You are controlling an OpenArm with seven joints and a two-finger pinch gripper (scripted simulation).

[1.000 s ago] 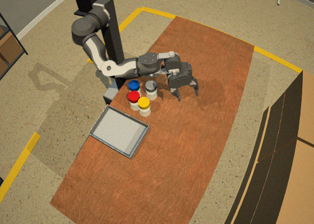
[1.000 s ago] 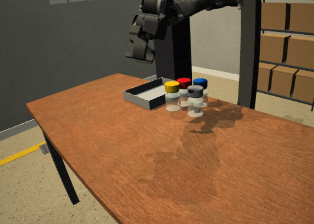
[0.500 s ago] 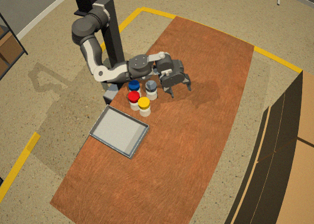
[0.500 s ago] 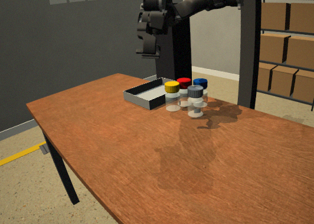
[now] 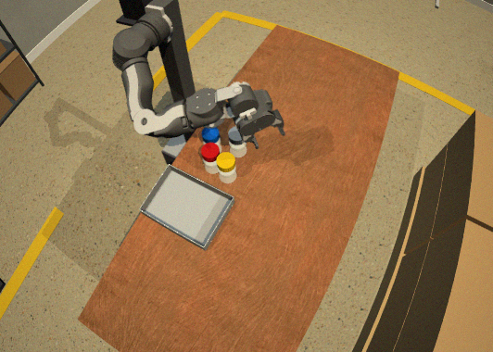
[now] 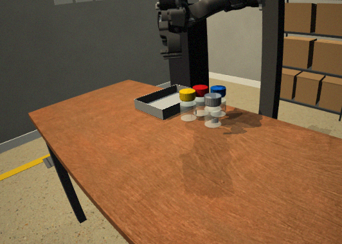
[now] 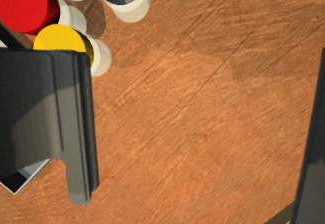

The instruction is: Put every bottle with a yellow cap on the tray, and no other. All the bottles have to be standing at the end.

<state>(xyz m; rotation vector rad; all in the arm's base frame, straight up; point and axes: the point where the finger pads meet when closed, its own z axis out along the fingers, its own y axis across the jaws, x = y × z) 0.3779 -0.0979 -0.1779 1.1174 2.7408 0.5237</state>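
My hand is 10 cm past the yellow-capped bottle, 5 cm to the left of it and 20 cm above it. The rest, counted from my hand: blue-capped bottle 19 cm behind, 1 cm to the left, 20 cm below; then red-capped bottle 16 cm behind, 4 cm to the right, 20 cm below; then grey-capped bottle 12 cm behind, 5 cm to the left, 20 cm below.
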